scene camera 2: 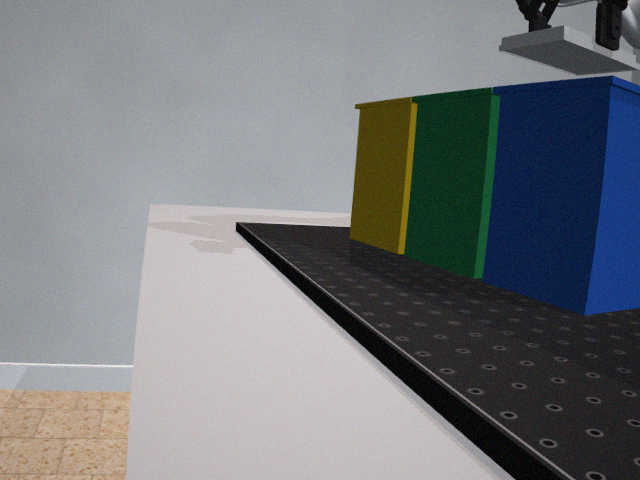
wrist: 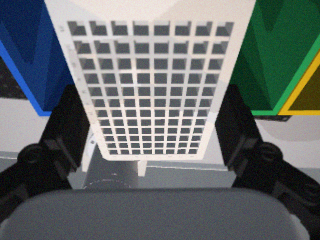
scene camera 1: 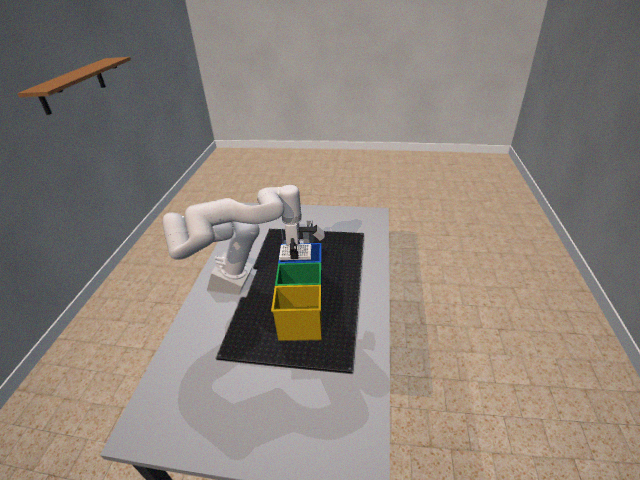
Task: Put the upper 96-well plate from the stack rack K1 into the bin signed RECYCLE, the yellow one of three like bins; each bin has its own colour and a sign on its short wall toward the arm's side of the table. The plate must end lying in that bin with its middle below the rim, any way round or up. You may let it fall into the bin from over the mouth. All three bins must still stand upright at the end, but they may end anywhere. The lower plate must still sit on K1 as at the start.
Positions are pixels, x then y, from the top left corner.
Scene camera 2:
my gripper: 571,52
green bin: 456,132
blue bin: 556,234
yellow bin: 386,134
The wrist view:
my gripper: 152,101
plate: 160,104
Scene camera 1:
green bin: 288,274
yellow bin: 297,308
